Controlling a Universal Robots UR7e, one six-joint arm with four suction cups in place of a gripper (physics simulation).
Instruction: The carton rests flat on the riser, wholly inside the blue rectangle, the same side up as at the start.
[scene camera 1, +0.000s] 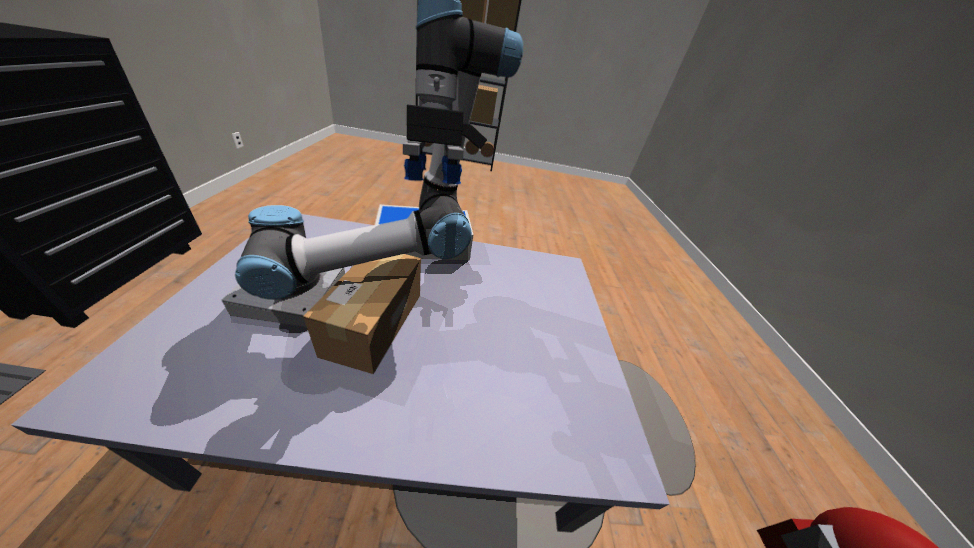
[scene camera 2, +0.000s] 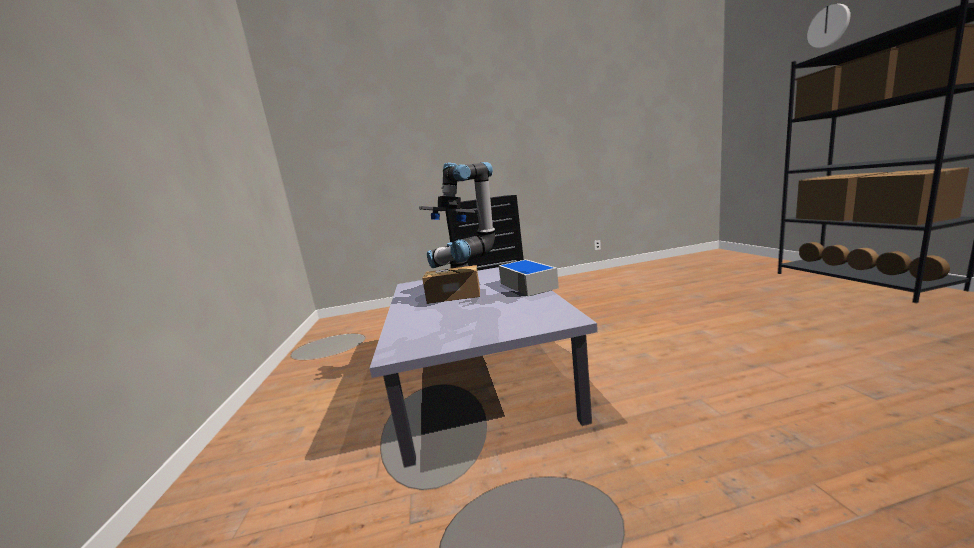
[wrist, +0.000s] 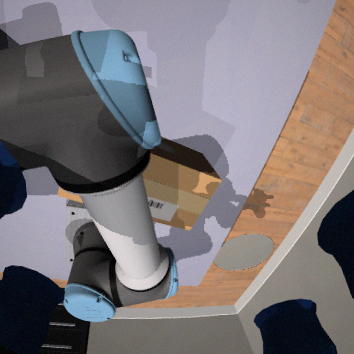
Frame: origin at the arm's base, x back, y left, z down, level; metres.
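Seen in the pictures: hand, tool point: (scene camera 1: 433, 174) (scene camera 2: 448, 220) (wrist: 166, 269); arm's base, link origin: (wrist: 99, 240).
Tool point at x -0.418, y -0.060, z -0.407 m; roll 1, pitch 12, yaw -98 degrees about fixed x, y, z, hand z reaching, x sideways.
Observation:
Pixels of each thing's top centre, then the offset from my tool point to it. Level surfaces: height alone.
- brown carton, top centre: (wrist: 141, 187) (scene camera 1: 370, 282) (scene camera 2: 450, 271) dx +0.147, dy -0.022, dz +0.306 m
- riser, top centre: (scene camera 1: 425, 219) (scene camera 2: 525, 266) dx +0.084, dy +0.423, dz +0.342 m
- blue rectangle, top centre: (scene camera 1: 425, 219) (scene camera 2: 525, 266) dx +0.084, dy +0.423, dz +0.342 m
- pale table, surface height: dz +0.462 m
The brown carton (scene camera 1: 367, 313) (scene camera 2: 450, 284) (wrist: 187, 199) rests flat on the table beside the arm's base, its taped top and barcode label facing up. Part of it is hidden by the arm in the wrist view. The riser (scene camera 1: 463, 257) (scene camera 2: 542, 283) is a pale grey block at the table's far side, apart from the carton. Its top bears the blue rectangle (scene camera 1: 397, 215) (scene camera 2: 527, 266), edged in white; the arm covers much of both in scene camera 1. My gripper (scene camera 1: 432, 169) (scene camera 2: 449, 216) is open, its blue cups pointing down, high above the table and holding nothing.
The pale table (scene camera 1: 510, 436) (scene camera 2: 544, 328) carries the arm's base plate (scene camera 1: 255, 310). The forearm link (scene camera 1: 360, 246) passes low behind the carton. A black drawer cabinet (scene camera 1: 74, 156) (scene camera 2: 500, 238) stands beyond the table. A shelf rack (scene camera 2: 785, 170) stands farther off.

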